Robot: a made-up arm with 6 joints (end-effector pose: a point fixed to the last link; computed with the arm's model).
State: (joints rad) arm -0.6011 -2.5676 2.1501 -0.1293 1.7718 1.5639
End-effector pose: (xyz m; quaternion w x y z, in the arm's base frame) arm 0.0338 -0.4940 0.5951 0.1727 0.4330 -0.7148 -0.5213
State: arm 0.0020 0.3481 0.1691 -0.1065 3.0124 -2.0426
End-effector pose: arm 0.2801 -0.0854 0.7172 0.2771 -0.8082 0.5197 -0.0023
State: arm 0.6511 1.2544 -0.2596 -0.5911 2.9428 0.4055
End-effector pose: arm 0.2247 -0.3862 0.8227 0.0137 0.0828 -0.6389 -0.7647
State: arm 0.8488 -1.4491 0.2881 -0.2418 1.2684 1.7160
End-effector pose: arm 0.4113 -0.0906 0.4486 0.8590 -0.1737 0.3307 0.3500
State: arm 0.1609 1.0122 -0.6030 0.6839 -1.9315 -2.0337
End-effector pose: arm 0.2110 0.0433 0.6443 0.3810 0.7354 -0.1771 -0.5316
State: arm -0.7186 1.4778 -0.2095 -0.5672 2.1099 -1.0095
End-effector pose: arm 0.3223 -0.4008 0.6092 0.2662 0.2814 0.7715 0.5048
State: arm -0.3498 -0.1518 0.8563 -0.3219 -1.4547 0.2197
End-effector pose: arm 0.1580 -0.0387 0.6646 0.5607 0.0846 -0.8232 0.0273
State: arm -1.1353 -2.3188 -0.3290 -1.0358 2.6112 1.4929
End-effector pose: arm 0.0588 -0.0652 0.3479 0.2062 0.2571 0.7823 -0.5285
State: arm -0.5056 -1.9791 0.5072 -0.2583 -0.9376 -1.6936
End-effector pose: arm 0.0891 -0.2448 0.3740 0.8921 -0.0765 -0.4435 -0.0410
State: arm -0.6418 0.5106 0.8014 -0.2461 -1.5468 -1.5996
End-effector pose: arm 0.2493 -0.1395 0.7056 0.1467 0.6150 -0.3880 -0.6706
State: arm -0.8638 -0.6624 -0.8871 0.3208 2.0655 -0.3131
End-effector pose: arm -0.0274 -0.0853 0.4020 0.3812 0.4648 -0.7443 0.2911
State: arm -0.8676 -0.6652 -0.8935 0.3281 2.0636 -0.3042
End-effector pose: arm -0.0311 -0.0869 0.4034 0.3841 0.4650 -0.7419 0.2929
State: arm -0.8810 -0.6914 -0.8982 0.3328 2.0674 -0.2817
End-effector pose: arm -0.0393 -0.0936 0.4041 0.3907 0.4634 -0.7347 0.3047
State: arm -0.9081 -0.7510 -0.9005 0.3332 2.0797 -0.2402
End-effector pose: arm -0.0535 -0.1081 0.4044 0.4013 0.4595 -0.7199 0.3311
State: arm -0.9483 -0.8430 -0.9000 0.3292 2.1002 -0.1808
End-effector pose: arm -0.0723 -0.1309 0.4059 0.4123 0.4545 -0.6968 0.3715
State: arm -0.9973 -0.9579 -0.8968 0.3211 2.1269 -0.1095
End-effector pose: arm -0.0926 -0.1605 0.4097 0.4185 0.4501 -0.6668 0.4214
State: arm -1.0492 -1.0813 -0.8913 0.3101 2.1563 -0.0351
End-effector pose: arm -0.1106 -0.1935 0.4165 0.4164 0.4482 -0.6336 0.4736
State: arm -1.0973 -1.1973 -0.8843 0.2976 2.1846 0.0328
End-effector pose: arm -0.1237 -0.2251 0.4247 0.4065 0.4488 -0.6021 0.5203
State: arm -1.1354 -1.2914 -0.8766 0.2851 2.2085 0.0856
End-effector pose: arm -0.1313 -0.2506 0.4321 0.3930 0.4510 -0.5771 0.5560
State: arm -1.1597 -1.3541 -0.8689 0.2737 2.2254 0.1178
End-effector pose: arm -0.1343 -0.2669 0.4365 0.3813 0.4530 -0.5614 0.5781
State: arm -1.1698 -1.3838 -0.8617 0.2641 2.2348 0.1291
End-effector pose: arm -0.1343 -0.2736 0.4373 0.3748 0.4538 -0.5554 0.5875
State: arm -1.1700 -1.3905 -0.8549 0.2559 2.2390 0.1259
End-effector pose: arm -0.1328 -0.2736 0.4354 0.3728 0.4533 -0.5561 0.5885
